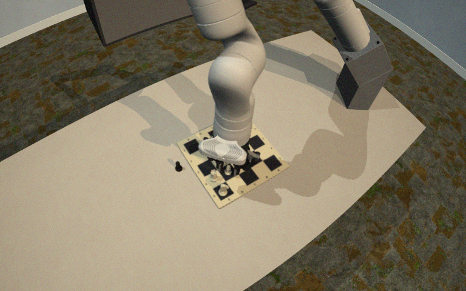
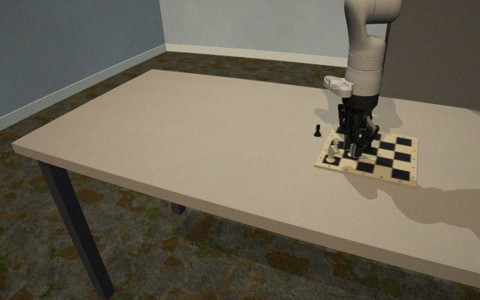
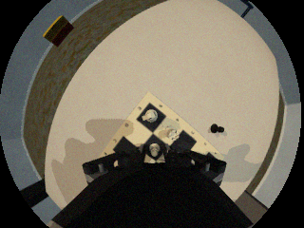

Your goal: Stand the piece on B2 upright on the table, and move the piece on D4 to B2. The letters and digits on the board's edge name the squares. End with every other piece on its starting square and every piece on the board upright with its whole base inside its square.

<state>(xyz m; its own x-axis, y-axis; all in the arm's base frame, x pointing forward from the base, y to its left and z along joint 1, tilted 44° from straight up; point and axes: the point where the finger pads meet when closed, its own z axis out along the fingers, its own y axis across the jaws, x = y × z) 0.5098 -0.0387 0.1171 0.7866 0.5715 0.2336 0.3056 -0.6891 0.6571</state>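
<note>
My gripper is now 1 cm above the white pawn. Also, from my hand: chessboard 5 cm behind, 2 cm to the right, 3 cm below; then white king 2 cm behind, 7 cm to the right, 1 cm above; then black pawn 7 cm ahead, 10 cm to the right, 2 cm below.
</note>
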